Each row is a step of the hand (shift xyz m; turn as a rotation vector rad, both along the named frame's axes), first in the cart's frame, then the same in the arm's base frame.
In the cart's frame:
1: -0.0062 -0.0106 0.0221 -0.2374 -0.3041 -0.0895
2: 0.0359 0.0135 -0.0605 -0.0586 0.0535 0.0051
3: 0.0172 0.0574 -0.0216 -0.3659 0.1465 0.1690
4: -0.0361 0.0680 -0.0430 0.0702 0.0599 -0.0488
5: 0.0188 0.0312 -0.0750 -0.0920 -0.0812 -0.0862
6: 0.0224 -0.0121 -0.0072 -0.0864 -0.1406 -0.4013
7: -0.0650 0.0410 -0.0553 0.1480 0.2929 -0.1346
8: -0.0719 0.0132 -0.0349 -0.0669 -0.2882 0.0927
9: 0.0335 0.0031 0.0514 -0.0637 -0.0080 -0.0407
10: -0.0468 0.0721 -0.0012 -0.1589 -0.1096 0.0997
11: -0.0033 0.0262 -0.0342 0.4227 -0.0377 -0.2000
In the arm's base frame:
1: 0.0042 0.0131 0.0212 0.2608 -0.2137 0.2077
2: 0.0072 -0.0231 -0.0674 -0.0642 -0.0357 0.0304
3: -0.0468 -0.0069 -0.0427 -0.2506 -0.1132 0.3291
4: -0.0634 -0.0580 -0.0199 -0.0326 0.0068 -0.0989
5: -0.0102 -0.0457 -0.0690 0.0769 -0.1230 0.0381
6: 0.0177 0.0094 -0.0173 0.2010 -0.3572 -0.1424
7: -0.0409 -0.0854 0.0016 -0.2214 -0.0144 -0.2768
8: -0.0200 -0.0736 0.0273 0.2423 0.0351 0.1902
9: -0.0069 0.0607 0.0062 0.0031 -0.0721 0.0240
10: -0.0783 -0.0333 0.0125 0.0512 -0.0243 0.2097
11: -0.0185 -0.0289 -0.0263 0.1647 0.1234 -0.4216

